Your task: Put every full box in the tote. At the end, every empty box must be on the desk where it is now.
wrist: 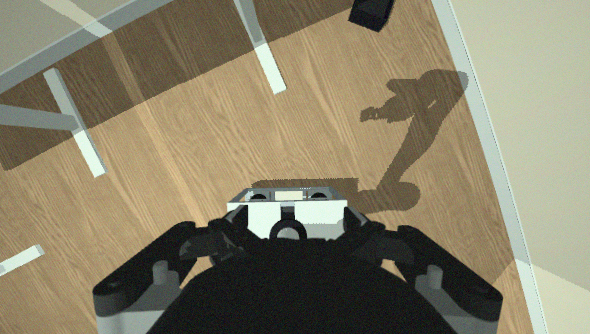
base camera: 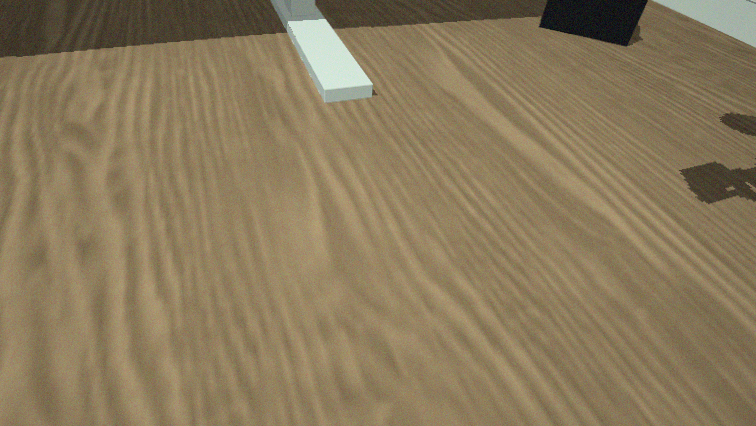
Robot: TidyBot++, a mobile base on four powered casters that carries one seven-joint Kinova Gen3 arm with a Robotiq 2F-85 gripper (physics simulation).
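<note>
My gripper (wrist: 295, 216) is open, with its two fingers wide apart at the lower middle of the wrist view. Between and beyond them shows a white and grey boxy body low over the floor, which looks like my own base; it is not gripped. A black container (base camera: 592, 21) (wrist: 371, 14), perhaps the tote, stands on the floor at the top right of the base view and the top of the wrist view. It is cut off by the frame edge, and its contents cannot be seen. The boxes and the desk top do not show in either view.
A white desk foot (base camera: 338, 58) (wrist: 271, 70) lies on the wood floor. Another white foot (wrist: 90, 152) is at the left, and a third (wrist: 22, 259) at the lower left. A pale baseboard (wrist: 482, 125) and wall run along the right. The arm's shadow falls on the floor.
</note>
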